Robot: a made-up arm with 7 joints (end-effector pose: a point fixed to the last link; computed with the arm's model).
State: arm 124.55 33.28 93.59 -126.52 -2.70 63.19 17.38
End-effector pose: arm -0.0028 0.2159 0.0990 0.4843 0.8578 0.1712 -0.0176
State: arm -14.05 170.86 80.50 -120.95 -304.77 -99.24 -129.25
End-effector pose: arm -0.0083 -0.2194 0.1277 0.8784 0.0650 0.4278 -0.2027
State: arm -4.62 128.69 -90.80 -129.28 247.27 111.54 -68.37
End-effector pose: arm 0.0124 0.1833 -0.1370 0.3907 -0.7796 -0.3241 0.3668
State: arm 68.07 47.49 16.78 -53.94 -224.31 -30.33 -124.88
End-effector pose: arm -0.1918 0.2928 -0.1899 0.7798 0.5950 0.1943 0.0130
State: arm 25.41 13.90 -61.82 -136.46 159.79 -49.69 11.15
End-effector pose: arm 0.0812 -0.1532 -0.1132 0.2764 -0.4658 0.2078 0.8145
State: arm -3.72 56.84 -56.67 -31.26 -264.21 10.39 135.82
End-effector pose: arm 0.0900 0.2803 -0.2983 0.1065 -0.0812 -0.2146 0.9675
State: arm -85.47 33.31 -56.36 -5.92 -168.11 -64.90 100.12
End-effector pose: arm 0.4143 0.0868 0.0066 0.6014 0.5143 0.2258 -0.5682
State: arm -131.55 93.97 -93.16 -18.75 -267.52 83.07 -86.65
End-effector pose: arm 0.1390 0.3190 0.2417 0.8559 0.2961 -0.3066 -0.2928
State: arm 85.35 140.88 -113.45 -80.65 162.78 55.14 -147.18
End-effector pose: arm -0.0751 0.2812 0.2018 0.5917 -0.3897 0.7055 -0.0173
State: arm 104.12 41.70 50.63 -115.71 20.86 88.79 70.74
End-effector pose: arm -0.0673 0.2530 -0.0613 0.4981 0.6273 0.1080 0.5888
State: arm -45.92 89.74 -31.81 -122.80 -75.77 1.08 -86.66
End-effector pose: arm 0.2425 0.0162 0.0518 0.6022 -0.7161 -0.2234 0.2731
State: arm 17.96 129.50 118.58 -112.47 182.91 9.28 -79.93
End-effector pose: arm -0.0375 -0.0549 0.2698 0.0363 0.1510 0.8028 0.5757
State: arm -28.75 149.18 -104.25 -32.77 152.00 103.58 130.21
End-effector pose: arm -0.1031 0.3200 0.2486 0.4468 -0.0359 0.0873 -0.8896
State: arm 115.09 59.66 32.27 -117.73 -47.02 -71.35 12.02
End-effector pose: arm -0.0820 0.2187 -0.1213 0.6212 -0.2650 -0.2945 -0.6761
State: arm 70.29 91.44 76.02 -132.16 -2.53 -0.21 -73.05
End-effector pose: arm 0.1897 0.1004 0.0501 0.1719 -0.6874 0.1412 0.6914
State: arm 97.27 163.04 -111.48 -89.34 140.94 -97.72 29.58
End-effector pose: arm 0.0407 0.2710 0.1940 0.7894 0.5068 -0.0827 -0.3364
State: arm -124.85 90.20 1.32 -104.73 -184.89 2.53 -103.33
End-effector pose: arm -0.1088 0.0556 0.2724 0.3512 0.0311 0.8882 0.2945
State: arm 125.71 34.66 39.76 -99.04 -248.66 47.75 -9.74
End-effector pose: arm -0.2204 0.2219 -0.0114 0.7477 0.1325 0.0669 0.6473
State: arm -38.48 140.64 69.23 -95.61 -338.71 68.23 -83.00
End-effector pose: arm -0.1181 -0.0633 0.2920 0.1141 0.9812 -0.1493 0.0438
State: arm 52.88 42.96 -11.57 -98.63 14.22 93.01 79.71
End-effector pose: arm 0.0064 0.1273 -0.2869 0.7118 0.4139 0.2363 0.5160
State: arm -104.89 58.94 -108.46 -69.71 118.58 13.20 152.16
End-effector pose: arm 0.3737 0.0043 0.0262 0.4010 -0.5248 -0.0312 0.7502
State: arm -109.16 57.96 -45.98 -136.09 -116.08 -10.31 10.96
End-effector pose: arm 0.0646 -0.1489 0.1305 0.6992 -0.6587 0.2620 0.0927
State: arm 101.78 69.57 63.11 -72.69 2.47 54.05 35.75
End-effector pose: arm -0.0432 0.3660 0.0258 0.5927 0.7733 0.1162 0.1930
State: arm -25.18 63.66 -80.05 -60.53 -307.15 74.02 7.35
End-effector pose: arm 0.1951 0.1816 -0.2836 0.8879 0.3022 0.3137 -0.1484
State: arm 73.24 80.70 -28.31 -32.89 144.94 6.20 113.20
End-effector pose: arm -0.2047 0.3601 -0.0570 0.1270 -0.2320 0.4600 -0.8476
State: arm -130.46 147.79 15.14 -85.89 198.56 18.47 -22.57
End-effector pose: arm -0.3068 0.1118 0.1059 0.2413 0.3323 0.7778 0.4758
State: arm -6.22 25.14 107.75 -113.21 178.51 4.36 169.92
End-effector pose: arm -0.0651 0.2677 -0.0132 0.1571 0.7707 -0.5290 0.3186
